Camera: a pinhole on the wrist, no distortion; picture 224 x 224 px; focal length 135.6 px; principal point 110.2 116.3 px. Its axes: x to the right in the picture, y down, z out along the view. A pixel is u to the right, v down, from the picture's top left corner.
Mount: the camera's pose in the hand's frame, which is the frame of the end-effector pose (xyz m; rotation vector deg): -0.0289 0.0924 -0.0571 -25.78 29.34 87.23
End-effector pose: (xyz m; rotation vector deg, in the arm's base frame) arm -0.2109 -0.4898 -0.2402 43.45 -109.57 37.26
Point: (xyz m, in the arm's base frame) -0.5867 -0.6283 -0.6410
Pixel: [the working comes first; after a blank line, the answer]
In the camera's frame: -0.1908 0.1863 0.5129

60 166
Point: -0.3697 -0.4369 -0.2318
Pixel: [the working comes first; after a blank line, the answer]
In the camera's frame: -0.0153 -0.0770 0.1242

94 32
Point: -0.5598 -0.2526 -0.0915
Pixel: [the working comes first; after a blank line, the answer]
In the camera's frame: 0.2284 -0.2309 0.2062

outside the picture
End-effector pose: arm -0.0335 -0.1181 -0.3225 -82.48 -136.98 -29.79
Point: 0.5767 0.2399 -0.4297
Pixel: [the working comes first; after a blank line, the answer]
In the camera's frame: 0.3250 0.0282 0.5607

189 123
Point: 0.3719 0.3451 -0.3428
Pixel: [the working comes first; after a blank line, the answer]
In the camera's frame: 0.2291 -0.1852 0.4845

174 64
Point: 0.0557 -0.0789 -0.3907
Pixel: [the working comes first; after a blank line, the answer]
In the camera's frame: -0.0794 0.0153 0.1015

4 137
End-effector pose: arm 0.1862 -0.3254 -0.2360 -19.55 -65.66 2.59
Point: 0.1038 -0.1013 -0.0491
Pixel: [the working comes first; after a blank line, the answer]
In the camera's frame: -0.1051 -0.1962 0.2462

52 8
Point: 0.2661 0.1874 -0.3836
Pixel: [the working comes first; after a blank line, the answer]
In the camera's frame: 0.3328 -0.0336 0.3042

outside the picture
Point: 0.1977 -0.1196 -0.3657
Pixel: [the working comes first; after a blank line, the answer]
In the camera's frame: 0.0881 0.0409 0.1203

210 162
